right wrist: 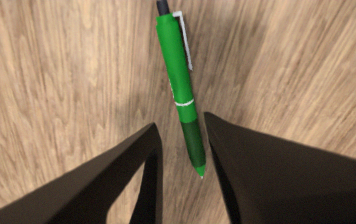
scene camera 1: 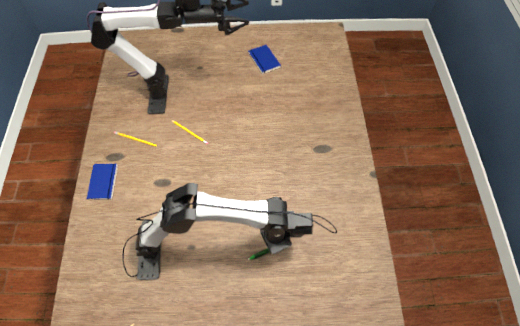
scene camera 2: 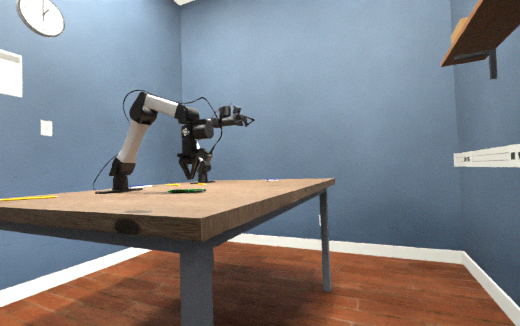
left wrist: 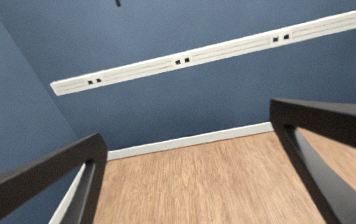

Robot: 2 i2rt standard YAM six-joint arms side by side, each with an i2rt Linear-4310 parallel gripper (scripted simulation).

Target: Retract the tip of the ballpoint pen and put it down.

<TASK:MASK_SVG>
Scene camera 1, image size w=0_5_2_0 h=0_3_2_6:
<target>blue notebook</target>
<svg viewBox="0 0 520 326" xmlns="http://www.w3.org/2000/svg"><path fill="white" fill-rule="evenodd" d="M117 163L93 165L87 200L112 200L118 168Z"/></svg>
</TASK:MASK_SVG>
